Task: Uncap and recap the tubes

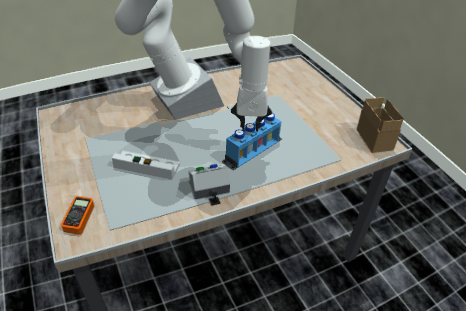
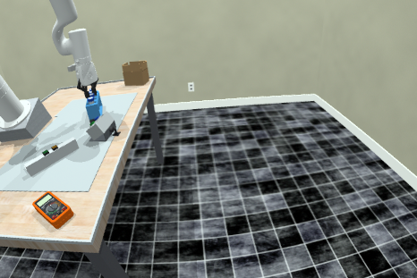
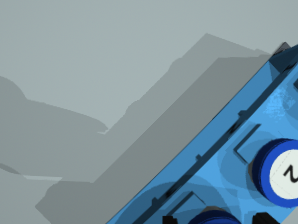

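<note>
Now: the blue-and-white cap 50 mm to the right of my hand, 20 mm below it and 20 mm ahead of it. The rest, counted from my hand: green key: 210 mm to the right, 90 mm ahead, 60 mm below; then blue key: 170 mm to the right, 90 mm ahead, 60 mm below; then key housing: 190 mm to the right, 110 mm ahead, 80 mm below.
</note>
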